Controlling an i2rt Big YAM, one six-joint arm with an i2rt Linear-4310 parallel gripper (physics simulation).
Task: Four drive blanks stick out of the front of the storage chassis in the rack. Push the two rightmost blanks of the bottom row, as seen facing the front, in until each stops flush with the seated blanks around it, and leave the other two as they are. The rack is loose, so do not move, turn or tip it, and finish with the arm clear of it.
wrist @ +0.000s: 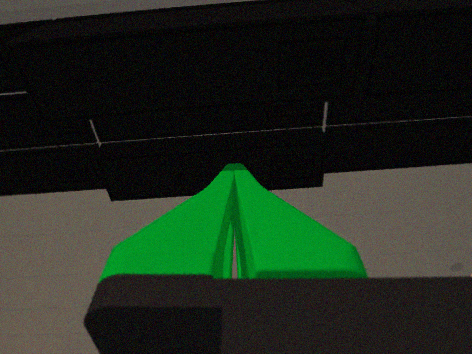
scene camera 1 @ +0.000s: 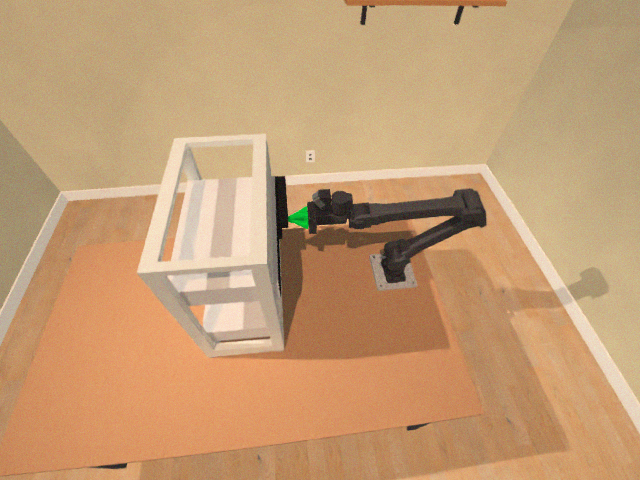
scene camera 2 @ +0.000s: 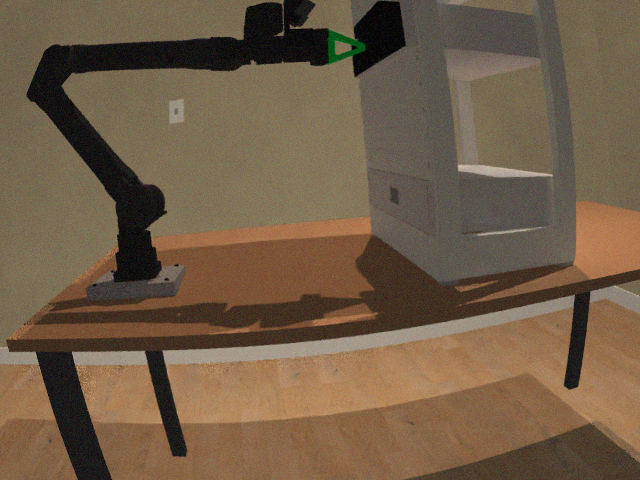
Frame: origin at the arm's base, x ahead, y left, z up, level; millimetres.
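Seen in the pictures: gripper, between the fingertips: (wrist: 234, 176) (scene camera 2: 365, 47); arm's base, origin of its link: (scene camera 1: 392, 270) (scene camera 2: 138, 275).
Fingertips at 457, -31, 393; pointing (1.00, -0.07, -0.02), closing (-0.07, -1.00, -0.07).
Observation:
Offsets run from my fingertips to a thing's middle, as dx, dy, dz. "*": to the spot under its first point. Level surfaces: height alone.
The pale rack (scene camera 1: 261, 206) (scene camera 2: 398, 129) stands upright on the table. Black blanks stick out of its front, seen edge-on in scene camera 1 (scene camera 1: 281, 198) and as a dark block in scene camera 2 (scene camera 2: 385, 25). In the wrist view, a bottom-row blank {+80, +7, -11} (wrist: 150, 167) stands out past the bottom-row blank to its right (wrist: 400, 145) and the one to its left (wrist: 45, 172). My gripper (scene camera 1: 288, 218) (scene camera 2: 364, 47) (wrist: 234, 176) is shut and empty, its green tips in front of that middle blank. Contact is not clear. The upper-row front {* -5, +8, +45} (wrist: 200, 75) is very dark; its separate depths are hard to tell.
The arm's base plate (scene camera 1: 379, 281) (scene camera 2: 136, 289) is fixed to the table {dz -412} (scene camera 1: 336, 387) (scene camera 2: 248, 268), in front of the rack. The pale chassis panel (wrist: 50, 240) lies below the blanks. A wall shelf (scene camera 1: 423, 2) is high at the back.

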